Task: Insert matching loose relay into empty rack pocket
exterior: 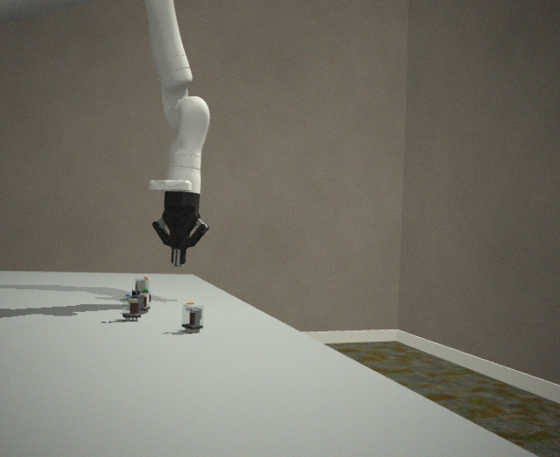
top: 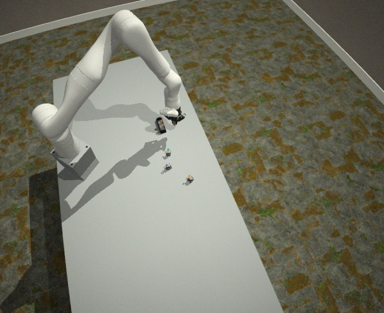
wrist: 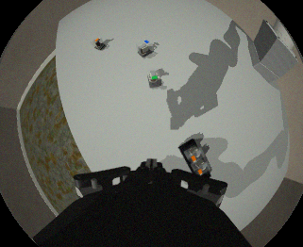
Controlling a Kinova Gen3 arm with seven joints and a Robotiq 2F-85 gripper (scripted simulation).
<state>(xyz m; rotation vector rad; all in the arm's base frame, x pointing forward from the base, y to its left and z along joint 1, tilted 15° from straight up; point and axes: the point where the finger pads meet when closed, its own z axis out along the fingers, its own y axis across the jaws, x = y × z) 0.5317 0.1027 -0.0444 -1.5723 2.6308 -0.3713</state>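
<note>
The blue-button relay is 9 cm behind my hand, 22 cm to the right of it and 7 cm below it. The rest, counted from my hand: green-button relay 7 cm behind, 14 cm to the right, 7 cm below.
</note>
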